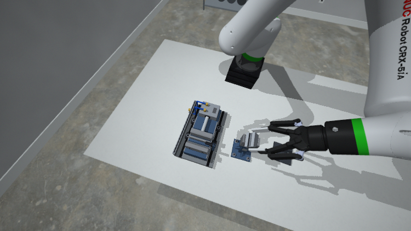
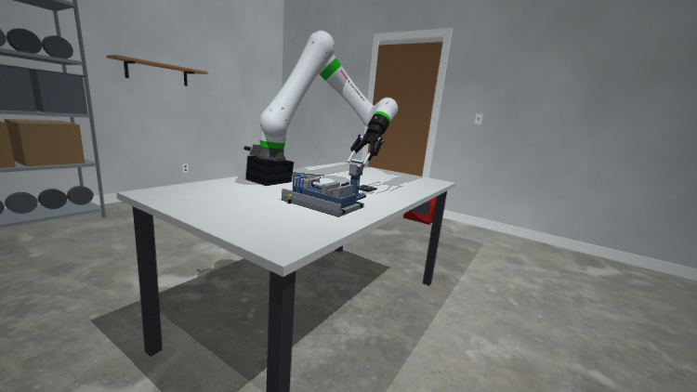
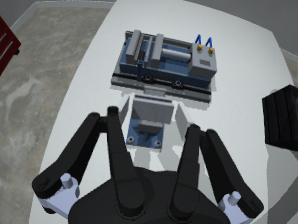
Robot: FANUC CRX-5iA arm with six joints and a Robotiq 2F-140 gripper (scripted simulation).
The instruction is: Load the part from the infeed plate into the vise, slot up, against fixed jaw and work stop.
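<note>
My gripper is now 2 cm to the left of the part and 2 cm above it. Round my hand: air cylinder rod (5 cm behind, 22 cm to the right, 10 cm below); vise (3 cm behind, 22 cm to the right, 14 cm below); dark infeed plate (4 cm behind, 17 cm to the left, 17 cm below).
</note>
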